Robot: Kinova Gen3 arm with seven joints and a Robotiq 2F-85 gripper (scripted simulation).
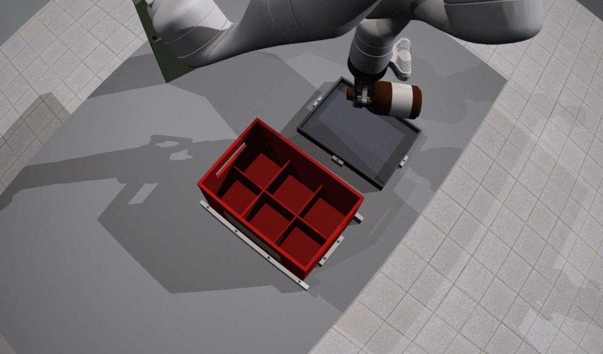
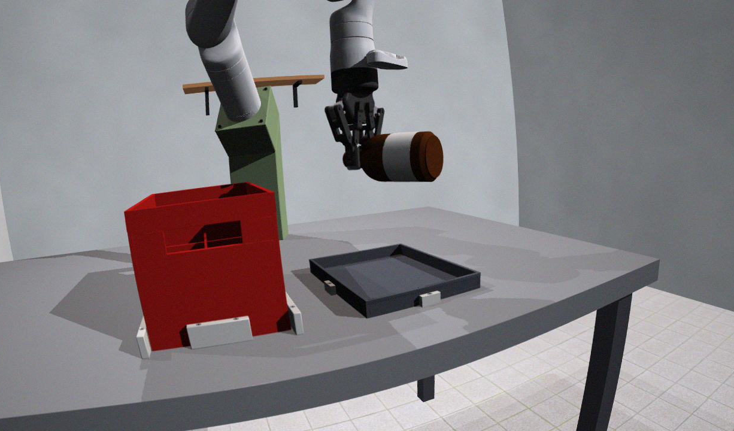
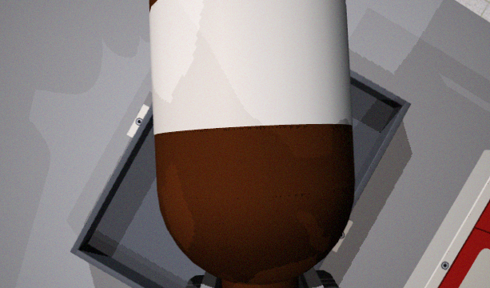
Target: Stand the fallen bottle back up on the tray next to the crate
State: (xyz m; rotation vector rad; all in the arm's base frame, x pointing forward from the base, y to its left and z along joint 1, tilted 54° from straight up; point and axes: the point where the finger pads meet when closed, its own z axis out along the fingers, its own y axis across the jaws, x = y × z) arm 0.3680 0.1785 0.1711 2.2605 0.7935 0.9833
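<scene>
The bottle lies 5 cm ahead of my hand and 2 cm to the left of it. Round my hand: red crate 26 cm to the right, 12 cm below, 2 cm behind; tray 19 cm below, 2 cm to the left, 2 cm ahead.
</scene>
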